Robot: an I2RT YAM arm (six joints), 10 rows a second.
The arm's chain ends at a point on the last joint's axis. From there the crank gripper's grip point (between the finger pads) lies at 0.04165 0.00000 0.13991 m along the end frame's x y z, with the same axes.
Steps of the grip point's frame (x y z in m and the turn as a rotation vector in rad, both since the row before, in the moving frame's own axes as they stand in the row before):
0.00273, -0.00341, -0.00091, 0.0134, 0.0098, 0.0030
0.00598, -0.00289, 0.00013, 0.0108, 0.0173, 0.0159
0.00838, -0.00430, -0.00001, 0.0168, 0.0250, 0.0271
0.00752, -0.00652, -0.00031, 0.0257, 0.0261, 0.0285
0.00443, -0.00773, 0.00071, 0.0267, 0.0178, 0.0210
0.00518, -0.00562, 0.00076, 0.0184, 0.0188, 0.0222
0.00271, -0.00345, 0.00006, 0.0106, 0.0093, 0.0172
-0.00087, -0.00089, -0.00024, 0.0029, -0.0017, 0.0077
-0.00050, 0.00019, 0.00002, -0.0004, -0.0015, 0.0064
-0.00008, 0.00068, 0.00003, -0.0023, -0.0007, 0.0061
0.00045, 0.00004, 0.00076, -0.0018, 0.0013, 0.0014
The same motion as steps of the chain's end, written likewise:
0.00136, -0.00167, -0.00048, 0.0134, 0.0098, 0.0030
0.00356, -0.00206, 0.00088, 0.0108, 0.0173, 0.0159
0.00488, -0.00313, 0.00108, 0.0168, 0.0250, 0.0271
0.00385, -0.00418, 0.00086, 0.0257, 0.0261, 0.0285
0.00192, -0.00491, 0.00151, 0.0267, 0.0178, 0.0210
0.00254, -0.00401, 0.00158, 0.0184, 0.0188, 0.0222
0.00140, -0.00270, 0.00046, 0.0106, 0.0093, 0.0172
-0.00063, -0.00080, -0.00031, 0.0029, -0.0017, 0.0077
-0.00029, -0.00013, -0.00004, -0.0004, -0.0015, 0.0064
0.00002, 0.00010, 0.00000, -0.0023, -0.0007, 0.0061
0.00027, -0.00027, 0.00081, -0.0018, 0.0013, 0.0014

